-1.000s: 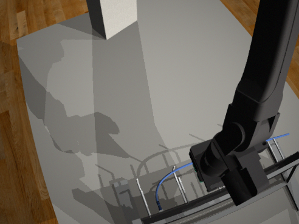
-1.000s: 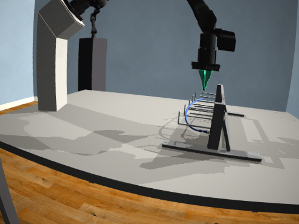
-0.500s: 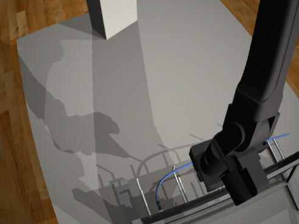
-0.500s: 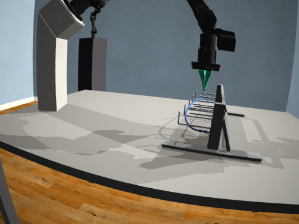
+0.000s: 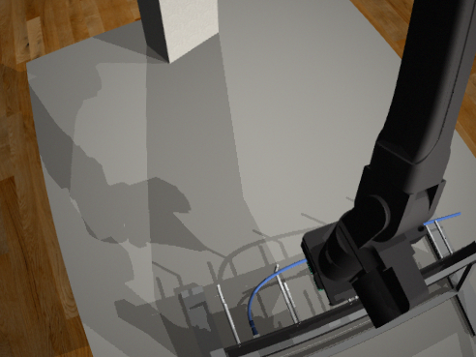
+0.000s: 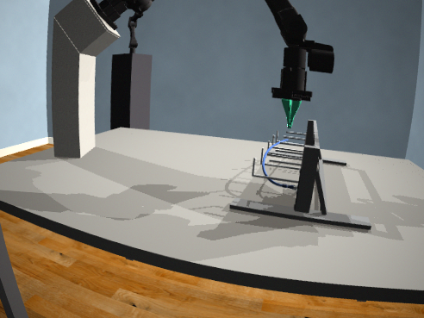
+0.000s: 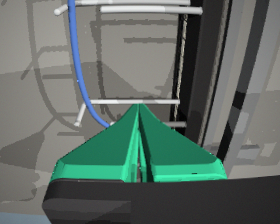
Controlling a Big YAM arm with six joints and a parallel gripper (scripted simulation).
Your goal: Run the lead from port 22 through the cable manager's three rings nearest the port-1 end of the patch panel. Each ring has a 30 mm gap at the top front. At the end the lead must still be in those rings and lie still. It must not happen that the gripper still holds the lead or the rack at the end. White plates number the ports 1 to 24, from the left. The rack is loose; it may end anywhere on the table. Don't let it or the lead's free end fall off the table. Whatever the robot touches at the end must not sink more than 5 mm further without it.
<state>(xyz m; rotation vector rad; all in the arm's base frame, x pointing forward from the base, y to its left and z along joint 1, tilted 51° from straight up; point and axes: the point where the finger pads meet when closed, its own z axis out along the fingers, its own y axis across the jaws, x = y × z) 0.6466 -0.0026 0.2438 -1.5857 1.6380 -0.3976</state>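
Right now my hand is 50 mm short of the patch panel rack, 60 mm to the right of it and 90 mm above it.
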